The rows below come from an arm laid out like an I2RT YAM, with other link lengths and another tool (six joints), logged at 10 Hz.
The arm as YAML. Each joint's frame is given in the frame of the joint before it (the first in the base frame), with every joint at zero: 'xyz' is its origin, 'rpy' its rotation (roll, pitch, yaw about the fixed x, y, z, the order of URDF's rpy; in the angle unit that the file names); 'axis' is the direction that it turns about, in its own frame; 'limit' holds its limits. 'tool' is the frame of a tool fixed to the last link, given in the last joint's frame.
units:
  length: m
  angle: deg
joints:
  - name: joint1
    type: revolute
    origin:
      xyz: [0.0, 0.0, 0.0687]
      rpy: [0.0, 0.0, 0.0]
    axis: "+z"
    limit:
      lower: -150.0
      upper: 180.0
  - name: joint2
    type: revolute
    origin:
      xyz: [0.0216, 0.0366, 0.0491]
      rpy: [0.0, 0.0, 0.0]
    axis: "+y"
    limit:
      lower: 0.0
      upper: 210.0
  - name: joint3
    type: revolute
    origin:
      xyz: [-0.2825, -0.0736, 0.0]
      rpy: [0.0, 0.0, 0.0]
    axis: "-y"
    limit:
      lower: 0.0
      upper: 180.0
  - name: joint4
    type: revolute
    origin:
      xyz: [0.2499, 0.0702, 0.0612]
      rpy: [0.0, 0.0, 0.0]
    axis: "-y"
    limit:
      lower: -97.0
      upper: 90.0
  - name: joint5
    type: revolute
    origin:
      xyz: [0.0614, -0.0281, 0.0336]
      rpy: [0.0, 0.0, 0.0]
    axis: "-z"
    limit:
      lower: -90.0
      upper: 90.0
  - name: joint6
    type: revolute
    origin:
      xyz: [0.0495, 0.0, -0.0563]
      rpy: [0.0, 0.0, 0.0]
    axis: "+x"
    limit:
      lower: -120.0
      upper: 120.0
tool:
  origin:
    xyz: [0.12, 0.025, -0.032]
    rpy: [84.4, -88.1, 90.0]
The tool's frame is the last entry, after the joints.
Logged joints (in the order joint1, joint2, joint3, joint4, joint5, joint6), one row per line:
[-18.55 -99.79 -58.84 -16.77 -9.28 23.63]
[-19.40 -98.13 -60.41 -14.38 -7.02 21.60]
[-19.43 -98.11 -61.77 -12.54 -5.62 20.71]
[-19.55 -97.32 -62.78 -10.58 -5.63 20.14]
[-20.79 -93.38 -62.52 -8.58 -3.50 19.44]
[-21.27 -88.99 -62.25 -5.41 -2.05 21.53]
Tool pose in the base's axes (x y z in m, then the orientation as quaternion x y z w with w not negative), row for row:
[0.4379 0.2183 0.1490 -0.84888 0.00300 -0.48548 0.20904]
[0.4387 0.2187 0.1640 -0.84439 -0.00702 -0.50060 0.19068]
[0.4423 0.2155 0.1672 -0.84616 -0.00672 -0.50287 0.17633]
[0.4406 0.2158 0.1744 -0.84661 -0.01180 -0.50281 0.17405]
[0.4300 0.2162 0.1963 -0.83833 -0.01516 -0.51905 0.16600]
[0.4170 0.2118 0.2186 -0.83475 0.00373 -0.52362 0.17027]
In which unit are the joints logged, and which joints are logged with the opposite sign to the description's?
The joints are logged in degrees. Opposite sign: joint1, joint2, joint3, joint4.
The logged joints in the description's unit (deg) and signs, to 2 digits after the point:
[18.55 99.79 58.84 16.77 -9.28 23.63]
[19.40 98.13 60.41 14.38 -7.02 21.60]
[19.43 98.11 61.77 12.54 -5.62 20.71]
[19.55 97.32 62.78 10.58 -5.63 20.14]
[20.79 93.38 62.52 8.58 -3.50 19.44]
[21.27 88.99 62.25 5.41 -2.05 21.53]

